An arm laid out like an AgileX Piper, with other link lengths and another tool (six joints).
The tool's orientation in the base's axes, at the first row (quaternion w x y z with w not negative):
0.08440, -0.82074, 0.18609, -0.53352
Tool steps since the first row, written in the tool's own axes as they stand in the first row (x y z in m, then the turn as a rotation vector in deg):
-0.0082, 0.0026, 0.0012, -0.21, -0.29, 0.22
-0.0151, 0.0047, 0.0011, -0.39, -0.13, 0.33
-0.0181, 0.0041, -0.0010, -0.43, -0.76, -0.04
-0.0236, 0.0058, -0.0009, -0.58, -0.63, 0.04
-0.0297, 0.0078, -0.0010, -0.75, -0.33, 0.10
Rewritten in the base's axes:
-0.0024, 0.0008, -0.0083, 0.19, 0.34, -0.17
-0.0055, 0.0016, -0.0148, 0.19, 0.25, -0.42
-0.0083, 0.0035, -0.0162, -0.03, 0.87, -0.09
-0.0106, 0.0041, -0.0215, -0.04, 0.80, -0.29
-0.0133, 0.0047, -0.0273, -0.11, 0.59, -0.56

